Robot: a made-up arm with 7 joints. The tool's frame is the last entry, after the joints. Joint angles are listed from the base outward.
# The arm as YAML. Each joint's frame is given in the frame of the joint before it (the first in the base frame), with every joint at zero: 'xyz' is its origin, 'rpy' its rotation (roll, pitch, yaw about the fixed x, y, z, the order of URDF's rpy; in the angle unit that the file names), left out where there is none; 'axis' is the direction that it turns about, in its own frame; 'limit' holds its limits. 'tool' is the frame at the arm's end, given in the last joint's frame.
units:
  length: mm
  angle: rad
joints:
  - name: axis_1
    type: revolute
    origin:
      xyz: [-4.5, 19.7, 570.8]
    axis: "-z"
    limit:
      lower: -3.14
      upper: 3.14
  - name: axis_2
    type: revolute
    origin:
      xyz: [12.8, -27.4, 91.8]
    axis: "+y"
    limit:
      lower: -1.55
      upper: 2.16
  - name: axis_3
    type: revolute
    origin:
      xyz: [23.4, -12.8, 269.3]
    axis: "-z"
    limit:
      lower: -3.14
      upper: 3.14
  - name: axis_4
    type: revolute
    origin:
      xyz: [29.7, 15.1, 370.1]
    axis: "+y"
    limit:
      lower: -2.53
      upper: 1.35
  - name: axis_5
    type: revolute
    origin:
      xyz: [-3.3, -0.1, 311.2]
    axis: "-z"
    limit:
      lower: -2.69
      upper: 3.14
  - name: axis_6
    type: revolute
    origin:
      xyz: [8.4, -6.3, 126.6]
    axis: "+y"
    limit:
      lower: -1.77
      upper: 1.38
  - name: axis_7
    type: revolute
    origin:
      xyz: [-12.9, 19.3, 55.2]
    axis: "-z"
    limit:
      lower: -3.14
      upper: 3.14
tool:
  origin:
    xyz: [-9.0, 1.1, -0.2]
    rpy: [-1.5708, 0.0, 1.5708]
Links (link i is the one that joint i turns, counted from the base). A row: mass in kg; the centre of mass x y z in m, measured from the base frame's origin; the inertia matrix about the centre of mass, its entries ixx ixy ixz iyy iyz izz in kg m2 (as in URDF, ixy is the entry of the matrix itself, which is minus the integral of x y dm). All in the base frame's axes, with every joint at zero. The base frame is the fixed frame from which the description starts. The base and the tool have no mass.
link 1: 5; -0.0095 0.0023 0.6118; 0.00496 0.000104 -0.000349 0.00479 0.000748 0.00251
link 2: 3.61; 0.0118 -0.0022 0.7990; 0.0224 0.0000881 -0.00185 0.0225 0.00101 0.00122
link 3: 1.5; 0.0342 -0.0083 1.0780; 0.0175 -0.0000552 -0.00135 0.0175 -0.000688 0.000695
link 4: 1.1; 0.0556 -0.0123 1.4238; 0.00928 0 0.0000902 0.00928 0.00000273 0.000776
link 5: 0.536; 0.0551 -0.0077 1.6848; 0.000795 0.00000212 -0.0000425 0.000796 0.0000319 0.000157
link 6: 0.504; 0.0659 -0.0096 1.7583; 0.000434 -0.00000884 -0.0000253 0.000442 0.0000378 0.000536
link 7: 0.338; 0.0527 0.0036 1.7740; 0.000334 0 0 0.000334 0 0.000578
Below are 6 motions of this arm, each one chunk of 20 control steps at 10 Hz.
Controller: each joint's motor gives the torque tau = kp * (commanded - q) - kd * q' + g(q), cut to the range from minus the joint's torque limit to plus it. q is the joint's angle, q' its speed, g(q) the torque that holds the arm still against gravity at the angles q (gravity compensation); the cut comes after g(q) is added. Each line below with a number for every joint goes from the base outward.
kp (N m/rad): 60 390 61 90 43 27 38
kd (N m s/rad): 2.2 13 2.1 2.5 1 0.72 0.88
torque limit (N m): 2.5 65 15 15 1.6 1.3 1.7
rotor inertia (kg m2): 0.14 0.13 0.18 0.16 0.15 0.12 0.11
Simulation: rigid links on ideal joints. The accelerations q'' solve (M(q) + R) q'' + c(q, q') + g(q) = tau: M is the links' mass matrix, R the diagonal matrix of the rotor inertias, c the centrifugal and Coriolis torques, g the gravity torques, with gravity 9.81 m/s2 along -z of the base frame. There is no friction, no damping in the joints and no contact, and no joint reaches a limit. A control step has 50 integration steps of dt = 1/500 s. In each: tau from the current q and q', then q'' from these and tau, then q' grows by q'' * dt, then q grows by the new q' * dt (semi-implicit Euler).
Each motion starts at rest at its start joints. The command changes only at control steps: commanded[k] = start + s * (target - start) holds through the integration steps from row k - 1 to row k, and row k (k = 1, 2, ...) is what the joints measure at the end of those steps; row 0 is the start. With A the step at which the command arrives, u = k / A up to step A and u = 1 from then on. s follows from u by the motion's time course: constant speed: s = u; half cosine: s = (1 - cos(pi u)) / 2; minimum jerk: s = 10 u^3 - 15 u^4 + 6 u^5; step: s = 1 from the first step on.
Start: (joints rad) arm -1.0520 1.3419 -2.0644 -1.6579 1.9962 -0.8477 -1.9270
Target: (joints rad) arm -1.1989 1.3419 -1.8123 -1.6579 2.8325 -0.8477 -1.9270
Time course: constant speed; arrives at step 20
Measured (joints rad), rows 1 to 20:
1: -1.0541 1.3430 -2.0558 -1.6587 2.0349 -0.8474 -1.9271
2: -1.0595 1.3428 -2.0389 -1.6594 2.0989 -0.8472 -1.9270
3: -1.0675 1.3415 -2.0218 -1.6586 2.1394 -0.8476 -1.9269
4: -1.0774 1.3410 -2.0082 -1.6576 2.1700 -0.8480 -1.9270
5: -1.0882 1.3416 -1.9978 -1.6576 2.2139 -0.8479 -1.9271
6: -1.0991 1.3422 -1.9881 -1.6579 2.2613 -0.8476 -1.9270
7: -1.1091 1.3423 -1.9765 -1.6577 2.3014 -0.8475 -1.9270
8: -1.1175 1.3420 -1.9628 -1.6573 2.3406 -0.8477 -1.9270
9: -1.1240 1.3417 -1.9488 -1.6572 2.3836 -0.8479 -1.9270
10: -1.1291 1.3417 -1.9357 -1.6575 2.4266 -0.8478 -1.9270
11: -1.1336 1.3418 -1.9235 -1.6579 2.4676 -0.8477 -1.9270
12: -1.1384 1.3420 -1.9113 -1.6582 2.5089 -0.8476 -1.9270
13: -1.1444 1.3420 -1.8985 -1.6583 2.5512 -0.8476 -1.9270
14: -1.1518 1.3419 -1.8855 -1.6583 2.5932 -0.8476 -1.9270
15: -1.1603 1.3418 -1.8727 -1.6581 2.6347 -0.8477 -1.9270
16: -1.1696 1.3418 -1.8604 -1.6579 2.6765 -0.8477 -1.9270
17: -1.1789 1.3419 -1.8482 -1.6577 2.7185 -0.8477 -1.9270
18: -1.1877 1.3419 -1.8359 -1.6576 2.7603 -0.8477 -1.9270
19: -1.1956 1.3419 -1.8233 -1.6576 2.8020 -0.8478 -1.9270
20: -1.2024 1.3419 -1.8105 -1.6576 2.8439 -0.8478 -1.9270

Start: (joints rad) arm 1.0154 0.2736 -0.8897 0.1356 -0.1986 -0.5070 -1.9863
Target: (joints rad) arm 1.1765 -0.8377 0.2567 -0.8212 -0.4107 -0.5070 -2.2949
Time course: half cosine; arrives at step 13
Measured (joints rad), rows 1 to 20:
1: 1.0146 0.2645 -0.8712 0.1313 -0.2017 -0.5063 -1.9909
2: 1.0136 0.2270 -0.8135 0.1059 -0.2125 -0.5044 -2.0062
3: 1.0220 0.1499 -0.7270 0.0407 -0.2297 -0.5026 -2.0306
4: 1.0493 0.0386 -0.6242 -0.0662 -0.2502 -0.5029 -2.0602
5: 1.0700 -0.0965 -0.5048 -0.1915 -0.2733 -0.5051 -2.0943
6: 1.0791 -0.2407 -0.3701 -0.3139 -0.2986 -0.5061 -2.1318
7: 1.0913 -0.3797 -0.2308 -0.4342 -0.3248 -0.5057 -2.1696
8: 1.1063 -0.5110 -0.0977 -0.5460 -0.3496 -0.5056 -2.2053
9: 1.1247 -0.6306 0.0228 -0.6490 -0.3716 -0.5064 -2.2375
10: 1.1468 -0.7318 0.1243 -0.7398 -0.3899 -0.5074 -2.2642
11: 1.1720 -0.8065 0.2009 -0.8086 -0.4032 -0.5083 -2.2836
12: 1.1983 -0.8487 0.2493 -0.8469 -0.4107 -0.5088 -2.2947
13: 1.2212 -0.8570 0.2666 -0.8526 -0.4120 -0.5087 -2.2969
14: 1.2354 -0.8434 0.2642 -0.8316 -0.4101 -0.5077 -2.2945
15: 1.2337 -0.8298 0.2660 -0.8078 -0.4098 -0.5058 -2.2942
16: 1.2145 -0.8276 0.2714 -0.8054 -0.4107 -0.5046 -2.2953
17: 1.1869 -0.8350 0.2644 -0.8186 -0.4108 -0.5059 -2.2951
18: 1.1612 -0.8427 0.2497 -0.8291 -0.4106 -0.5082 -2.2947
19: 1.1429 -0.8437 0.2431 -0.8290 -0.4109 -0.5087 -2.2949
20: 1.1366 -0.8391 0.2457 -0.8212 -0.4111 -0.5075 -2.2950

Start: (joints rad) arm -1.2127 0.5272 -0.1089 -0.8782 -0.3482 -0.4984 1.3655
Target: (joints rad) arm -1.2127 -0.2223 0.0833 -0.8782 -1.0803 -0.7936 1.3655
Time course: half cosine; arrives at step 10
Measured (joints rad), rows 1 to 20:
1: -1.2141 0.5143 -0.1064 -0.8682 -0.3650 -0.5041 1.3655
2: -1.2188 0.4666 -0.0943 -0.8487 -0.4229 -0.5253 1.3655
3: -1.2236 0.3783 -0.0685 -0.8433 -0.5166 -0.5625 1.3655
4: -1.2203 0.2600 -0.0369 -0.8582 -0.6268 -0.6083 1.3654
5: -1.2103 0.1299 -0.0090 -0.8774 -0.7426 -0.6562 1.3655
6: -1.2075 0.0069 0.0193 -0.8884 -0.8577 -0.7024 1.3655
7: -1.2084 -0.0963 0.0476 -0.8908 -0.9614 -0.7436 1.3655
8: -1.2079 -0.1749 0.0687 -0.8906 -1.0380 -0.7755 1.3655
9: -1.2068 -0.2249 0.0807 -0.8939 -1.0797 -0.7942 1.3655
10: -1.2061 -0.2406 0.0836 -0.9001 -1.0883 -0.7981 1.3655
11: -1.2081 -0.2308 0.0830 -0.8930 -1.0785 -0.7934 1.3655
12: -1.2133 -0.2179 0.0839 -0.8712 -1.0761 -0.7911 1.3655
13: -1.2169 -0.2136 0.0839 -0.8613 -1.0823 -0.7933 1.3655
14: -1.2163 -0.2179 0.0826 -0.8713 -1.0829 -0.7949 1.3655
15: -1.2133 -0.2250 0.0820 -0.8841 -1.0791 -0.7941 1.3655
16: -1.2106 -0.2275 0.0828 -0.8872 -1.0788 -0.7930 1.3655
17: -1.2101 -0.2244 0.0841 -0.8813 -1.0807 -0.7932 1.3655
18: -1.2118 -0.2204 0.0846 -0.8744 -1.0810 -0.7938 1.3655
19: -1.2137 -0.2194 0.0837 -0.8731 -1.0802 -0.7938 1.3655
20: -1.2143 -0.2213 0.0826 -0.8768 -1.0802 -0.7936 1.3655

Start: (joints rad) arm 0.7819 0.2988 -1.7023 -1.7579 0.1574 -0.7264 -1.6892
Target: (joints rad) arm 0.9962 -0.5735 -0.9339 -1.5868 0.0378 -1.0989 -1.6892
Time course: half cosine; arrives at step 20
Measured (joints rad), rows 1 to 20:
1: 0.7797 0.2940 -1.7015 -1.7574 0.1566 -0.7282 -1.6892
2: 0.7748 0.2782 -1.6942 -1.7544 0.1540 -0.7352 -1.6891
3: 0.7738 0.2511 -1.6739 -1.7474 0.1496 -0.7482 -1.6891
4: 0.7831 0.2139 -1.6403 -1.7378 0.1443 -0.7651 -1.6891
5: 0.8016 0.1670 -1.5957 -1.7278 0.1382 -0.7845 -1.6891
6: 0.8229 0.1122 -1.5430 -1.7171 0.1309 -0.8071 -1.6892
7: 0.8422 0.0518 -1.4861 -1.7049 0.1226 -0.8330 -1.6892
8: 0.8586 -0.0124 -1.4287 -1.6916 0.1138 -0.8610 -1.6892
9: 0.8735 -0.0793 -1.3710 -1.6782 0.1045 -0.8898 -1.6892
10: 0.8891 -0.1477 -1.3116 -1.6647 0.0950 -0.9191 -1.6892
11: 0.9067 -0.2165 -1.2501 -1.6514 0.0856 -0.9483 -1.6892
12: 0.9260 -0.2837 -1.1884 -1.6385 0.0766 -0.9768 -1.6892
13: 0.9456 -0.3474 -1.1294 -1.6267 0.0682 -1.0037 -1.6892
14: 0.9635 -0.4056 -1.0759 -1.6163 0.0604 -1.0283 -1.6893
15: 0.9785 -0.4570 -1.0294 -1.6073 0.0535 -1.0501 -1.6893
16: 0.9900 -0.5004 -0.9908 -1.5999 0.0477 -1.0685 -1.6893
17: 0.9986 -0.5348 -0.9603 -1.5941 0.0431 -1.0830 -1.6893
18: 1.0047 -0.5595 -0.9385 -1.5901 0.0399 -1.0933 -1.6893
19: 1.0085 -0.5739 -0.9255 -1.5878 0.0381 -1.0991 -1.6893
20: 1.0102 -0.5775 -0.9219 -1.5874 0.0377 -1.1004 -1.6893

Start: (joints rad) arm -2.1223 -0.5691 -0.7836 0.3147 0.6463 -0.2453 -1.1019
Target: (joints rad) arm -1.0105 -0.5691 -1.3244 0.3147 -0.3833 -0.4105 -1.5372
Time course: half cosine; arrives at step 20
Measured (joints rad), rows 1 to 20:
1: -2.1195 -0.5689 -0.7860 0.3135 0.6404 -0.2461 -1.1046
2: -2.1066 -0.5687 -0.7949 0.3109 0.6190 -0.2493 -1.1139
3: -2.0768 -0.5692 -0.8120 0.3087 0.5825 -0.2552 -1.1291
4: -2.0285 -0.5702 -0.8364 0.3084 0.5368 -0.2630 -1.1481
5: -1.9649 -0.5710 -0.8663 0.3095 0.4826 -0.2718 -1.1713
6: -1.8912 -0.5711 -0.9003 0.3113 0.4186 -0.2817 -1.1985
7: -1.8120 -0.5709 -0.9374 0.3127 0.3471 -0.2930 -1.2286
8: -1.7296 -0.5707 -0.9771 0.3132 0.2709 -0.3052 -1.2607
9: -1.6448 -0.5709 -1.0189 0.3128 0.1914 -0.3181 -1.2945
10: -1.5579 -0.5714 -1.0619 0.3124 0.1100 -0.3312 -1.3288
11: -1.4698 -0.5718 -1.1048 0.3127 0.0289 -0.3442 -1.3629
12: -1.3821 -0.5717 -1.1462 0.3139 -0.0494 -0.3566 -1.3960
13: -1.2979 -0.5714 -1.1852 0.3157 -0.1233 -0.3683 -1.4271
14: -1.2204 -0.5708 -1.2207 0.3176 -0.1908 -0.3790 -1.4556
15: -1.1523 -0.5702 -1.2520 0.3188 -0.2504 -0.3885 -1.4808
16: -1.0956 -0.5698 -1.2786 0.3194 -0.3005 -0.3966 -1.5020
17: -1.0511 -0.5695 -1.2997 0.3196 -0.3401 -0.4030 -1.5187
18: -1.0194 -0.5693 -1.3149 0.3196 -0.3680 -0.4076 -1.5305
19: -1.0005 -0.5692 -1.3238 0.3197 -0.3837 -0.4102 -1.5371
20: -0.9949 -0.5691 -1.3260 0.3200 -0.3866 -0.4107 -1.5383

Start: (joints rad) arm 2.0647 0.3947 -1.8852 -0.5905 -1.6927 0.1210 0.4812
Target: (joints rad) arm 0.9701 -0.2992 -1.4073 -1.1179 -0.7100 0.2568 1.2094
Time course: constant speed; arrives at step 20
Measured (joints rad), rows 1 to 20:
1: 2.0203 0.3677 -1.8748 -0.6329 -1.6497 0.1252 0.5189
2: 1.9484 0.3232 -1.8402 -0.6640 -1.5725 0.1352 0.5712
3: 1.8839 0.2820 -1.8037 -0.6648 -1.5230 0.1449 0.6018
4: 1.8261 0.2460 -1.7797 -0.6827 -1.4881 0.1512 0.6328
5: 1.7764 0.2149 -1.7615 -0.7229 -1.4374 0.1562 0.6735
6: 1.7293 0.1833 -1.7414 -0.7608 -1.3813 0.1623 0.7111
7: 1.6750 0.1474 -1.7162 -0.7840 -1.3339 0.1698 0.7453
8: 1.6172 0.1107 -1.6888 -0.8011 -1.2881 0.1774 0.7818
9: 1.5632 0.0758 -1.6639 -0.8259 -1.2376 0.1844 0.8191
10: 1.5110 0.0417 -1.6413 -0.8580 -1.1869 0.1908 0.8552
11: 1.4568 0.0073 -1.6181 -0.8873 -1.1388 0.1972 0.8914
12: 1.4015 -0.0274 -1.5940 -0.9112 -1.0903 0.2040 0.9280
13: 1.3473 -0.0621 -1.5700 -0.9354 -1.0405 0.2112 0.9644
14: 1.2936 -0.0970 -1.5458 -0.9627 -0.9911 0.2181 1.0007
15: 1.2396 -0.1320 -1.5213 -0.9907 -0.9424 0.2247 1.0372
16: 1.1853 -0.1668 -1.4970 -1.0171 -0.8933 0.2314 1.0736
17: 1.1310 -0.2015 -1.4731 -1.0427 -0.8440 0.2383 1.1100
18: 1.0765 -0.2361 -1.4494 -1.0689 -0.7948 0.2452 1.1464
19: 1.0219 -0.2709 -1.4254 -1.0958 -0.7458 0.2519 1.1829
20: 0.9673 -0.3057 -1.4013 -1.1224 -0.6967 0.2586 1.2193

